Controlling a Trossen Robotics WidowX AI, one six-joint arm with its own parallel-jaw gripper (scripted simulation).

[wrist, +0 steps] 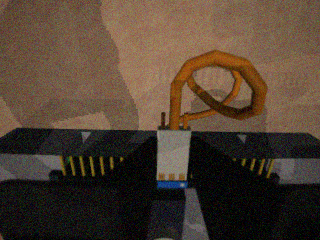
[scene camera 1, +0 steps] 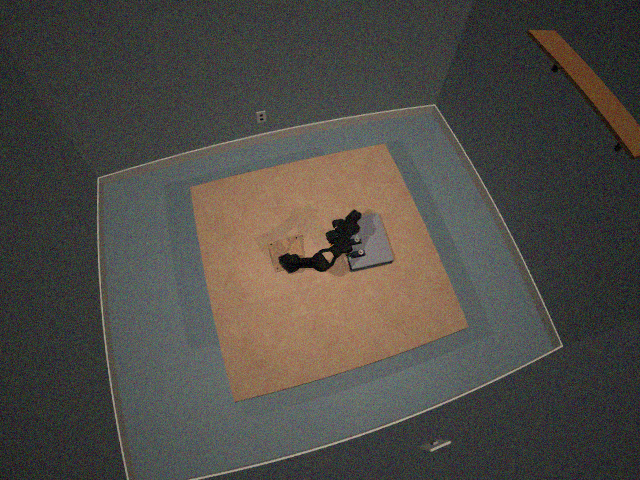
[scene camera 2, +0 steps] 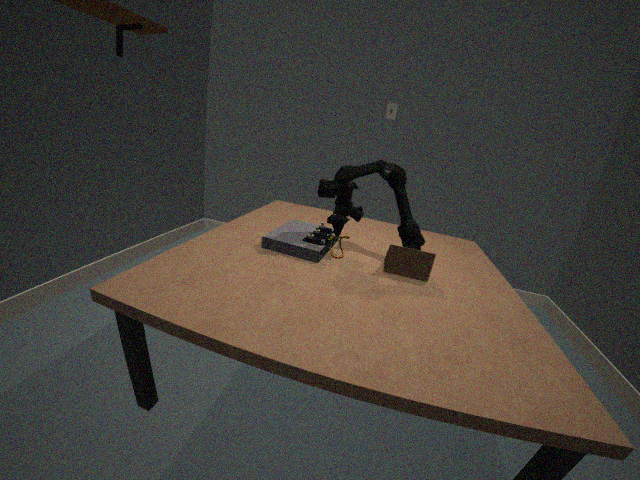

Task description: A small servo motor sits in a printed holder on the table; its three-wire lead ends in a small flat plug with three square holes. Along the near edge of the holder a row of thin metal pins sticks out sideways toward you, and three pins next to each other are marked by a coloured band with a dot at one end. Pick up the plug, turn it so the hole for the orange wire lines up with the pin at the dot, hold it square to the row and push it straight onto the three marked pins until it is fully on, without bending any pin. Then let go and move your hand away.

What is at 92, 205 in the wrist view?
The gripper.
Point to a grey holder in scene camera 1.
374, 242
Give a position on a grey holder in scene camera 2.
At 286, 239
